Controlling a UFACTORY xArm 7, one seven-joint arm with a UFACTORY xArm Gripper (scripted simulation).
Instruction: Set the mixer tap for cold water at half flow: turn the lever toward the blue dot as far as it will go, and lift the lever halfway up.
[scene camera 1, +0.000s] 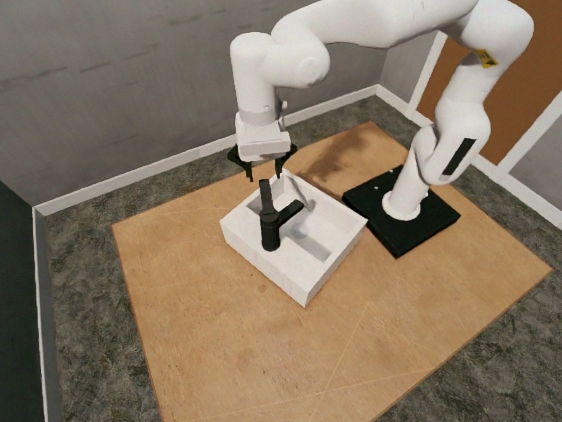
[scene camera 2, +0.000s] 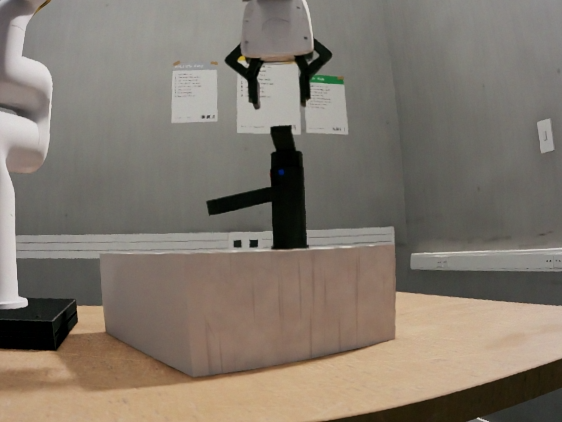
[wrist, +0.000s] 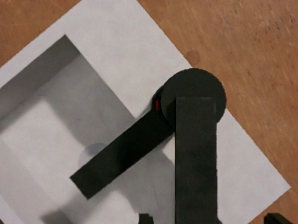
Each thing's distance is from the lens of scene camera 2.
my gripper (scene camera 2: 279, 106): 0.73 m
black mixer tap (scene camera 2: 287, 194): 0.76 m
